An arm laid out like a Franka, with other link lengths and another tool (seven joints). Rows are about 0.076 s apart.
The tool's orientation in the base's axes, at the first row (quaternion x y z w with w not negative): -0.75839, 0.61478, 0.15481, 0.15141
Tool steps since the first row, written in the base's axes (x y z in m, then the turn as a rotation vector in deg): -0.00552, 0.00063, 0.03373, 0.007, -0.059, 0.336; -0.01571, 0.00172, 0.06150, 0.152, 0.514, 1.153; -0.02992, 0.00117, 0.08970, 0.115, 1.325, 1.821; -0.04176, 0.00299, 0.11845, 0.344, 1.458, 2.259; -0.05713, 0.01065, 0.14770, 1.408, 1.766, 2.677; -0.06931, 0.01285, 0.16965, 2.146, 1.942, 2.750; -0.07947, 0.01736, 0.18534, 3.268, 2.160, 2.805; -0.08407, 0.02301, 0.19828, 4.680, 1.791, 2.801; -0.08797, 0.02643, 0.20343, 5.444, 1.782, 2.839
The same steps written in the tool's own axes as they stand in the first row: -0.01584, 0.00396, -0.03003, -0.088, -0.008, -0.330; -0.03050, 0.01263, -0.05425, -0.911, -0.296, -0.836; -0.04467, 0.02554, -0.07934, -1.917, -0.447, -1.099; -0.06070, 0.03565, -0.10405, -2.175, -0.715, -1.452; -0.08282, 0.04803, -0.12660, -2.415, -1.834, -1.753; -0.09640, 0.05866, -0.14497, -2.457, -2.595, -1.781; -0.10899, 0.06710, -0.15680, -2.453, -3.739, -1.794; -0.12034, 0.06998, -0.16593, -1.847, -5.049, -2.014; -0.12630, 0.07292, -0.16897, -1.705, -5.797, -2.089
